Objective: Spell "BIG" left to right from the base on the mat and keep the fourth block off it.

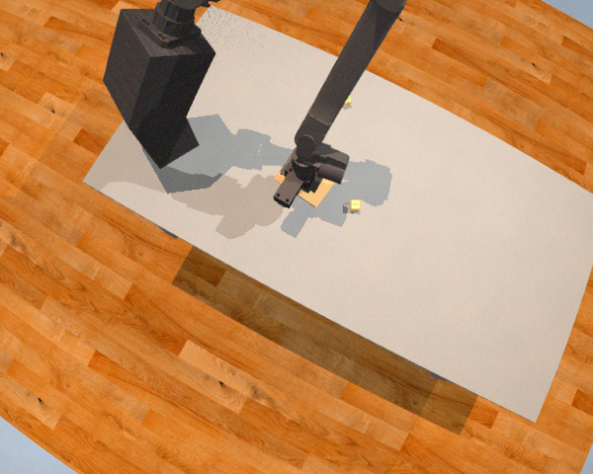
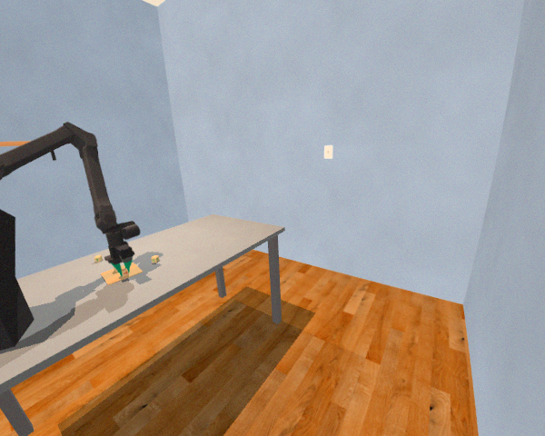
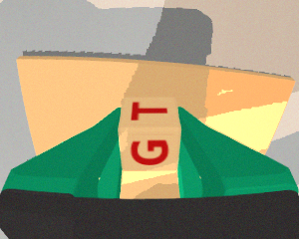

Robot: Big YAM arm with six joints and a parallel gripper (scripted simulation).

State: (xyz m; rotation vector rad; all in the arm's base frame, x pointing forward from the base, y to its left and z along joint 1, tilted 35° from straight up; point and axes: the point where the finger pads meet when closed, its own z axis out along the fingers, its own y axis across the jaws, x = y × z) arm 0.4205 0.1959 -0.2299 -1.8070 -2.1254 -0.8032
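The mat lies 4 cm to the left of my hand, 1 cm below it and 1 cm behind it. From my hand the other things lie so: block: 28 cm to the left, 8 cm behind.
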